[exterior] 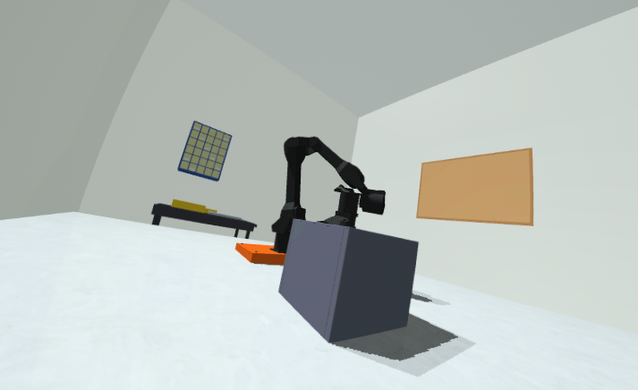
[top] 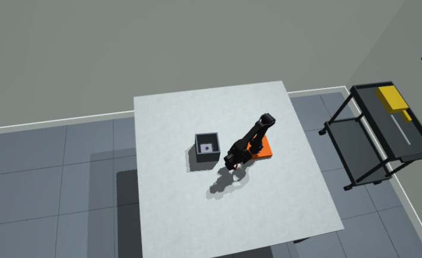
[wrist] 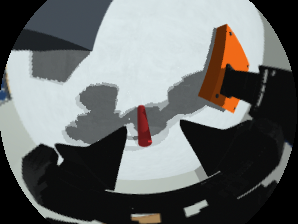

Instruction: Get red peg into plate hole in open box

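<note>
Right now my gripper tip is 20 mm short of the red peg and 10 mm above it. From my gripper tip the other things lie so: grey plate (190 mm to the right, 170 mm ahead).
</note>
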